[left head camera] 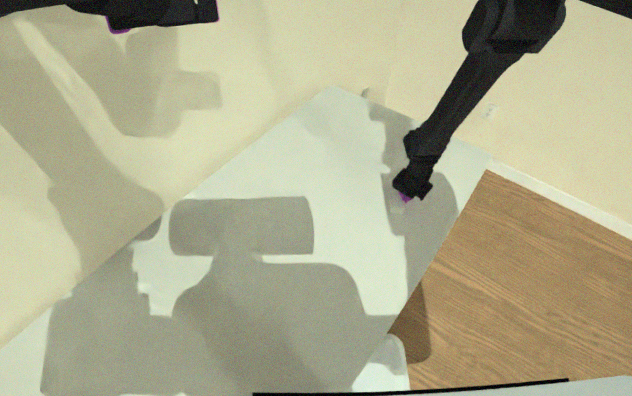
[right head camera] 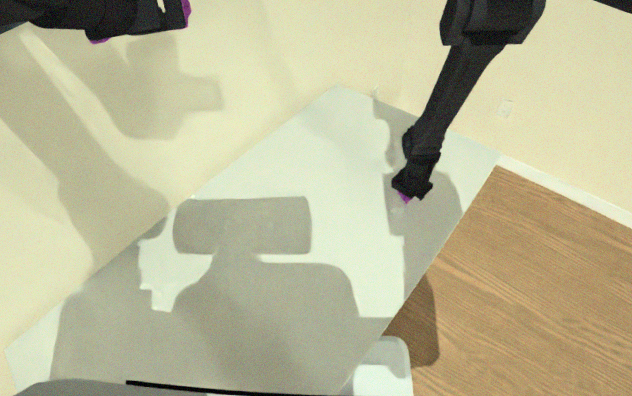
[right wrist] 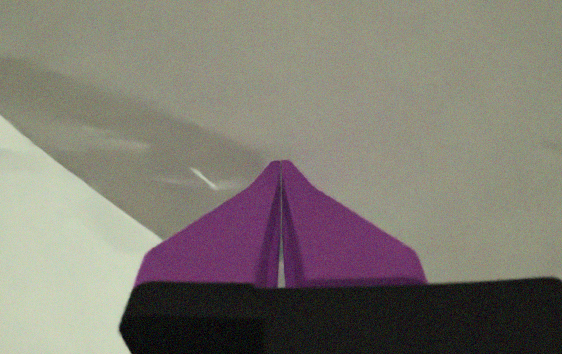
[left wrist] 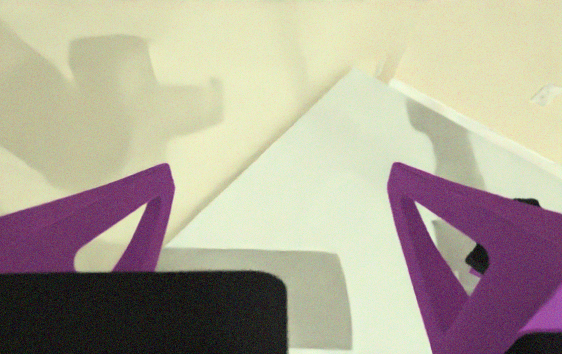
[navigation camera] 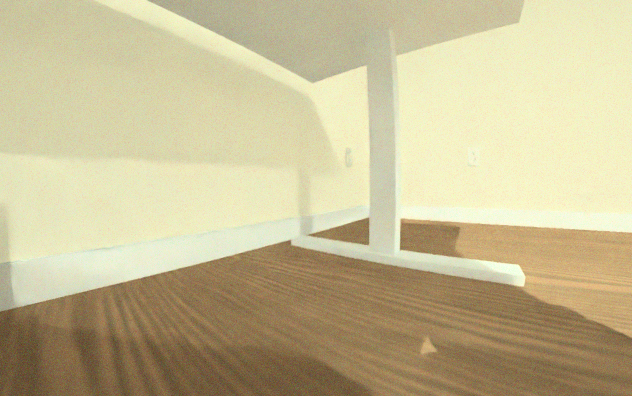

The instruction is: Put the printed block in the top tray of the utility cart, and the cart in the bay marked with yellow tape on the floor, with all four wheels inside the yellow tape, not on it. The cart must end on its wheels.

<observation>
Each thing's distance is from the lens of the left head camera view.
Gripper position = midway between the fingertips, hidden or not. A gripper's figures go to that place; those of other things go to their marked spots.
my right gripper (left head camera: 405, 202): 97 cm
white table (left head camera: 286, 264): 85 cm
</observation>
